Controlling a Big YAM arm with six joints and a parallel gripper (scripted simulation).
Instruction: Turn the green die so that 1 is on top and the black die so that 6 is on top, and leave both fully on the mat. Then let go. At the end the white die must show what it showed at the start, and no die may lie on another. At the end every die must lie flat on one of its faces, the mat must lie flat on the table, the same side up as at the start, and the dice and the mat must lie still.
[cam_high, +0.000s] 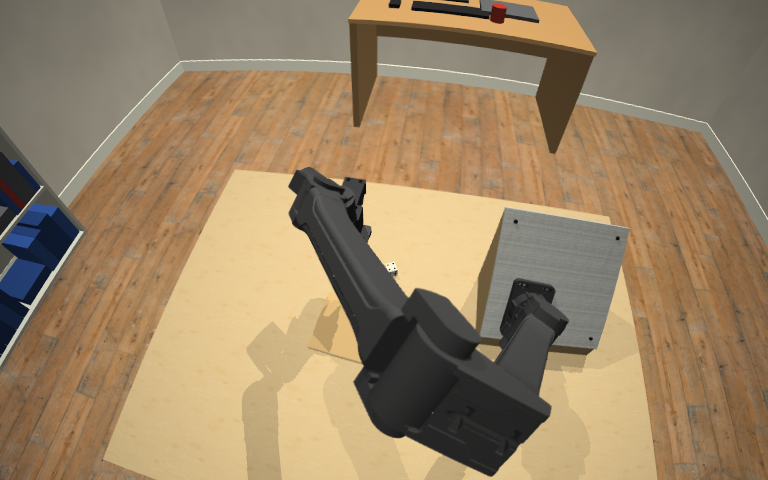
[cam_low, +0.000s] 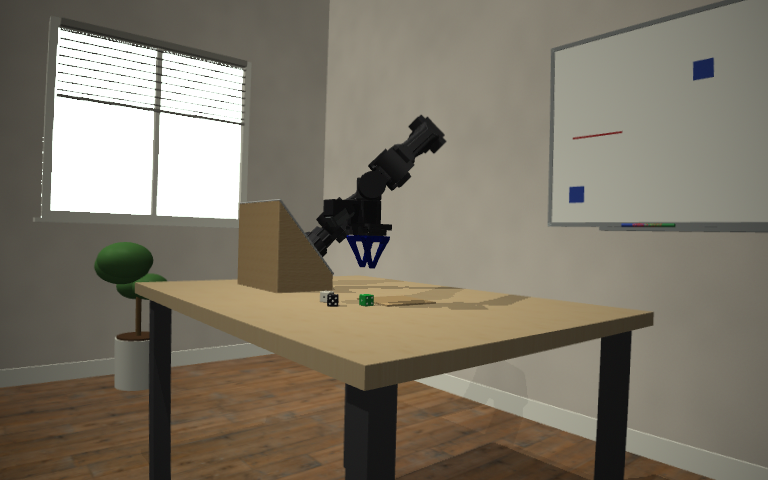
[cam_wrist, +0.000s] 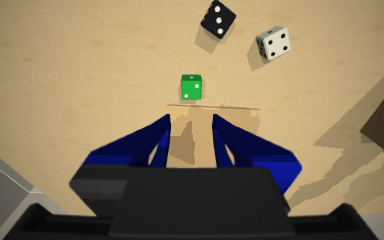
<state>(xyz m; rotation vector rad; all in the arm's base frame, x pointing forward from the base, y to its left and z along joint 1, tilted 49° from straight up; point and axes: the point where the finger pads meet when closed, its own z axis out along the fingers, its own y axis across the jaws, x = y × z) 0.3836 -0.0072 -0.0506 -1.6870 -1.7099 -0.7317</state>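
Now: hand 80 mm above the green die. Round my hand: black die 80 mm below, 70 mm to the right, 30 mm behind; tan mat 110 mm to the left, 90 mm below, 30 mm behind; white die 90 mm behind, 80 mm below, 50 mm to the right.
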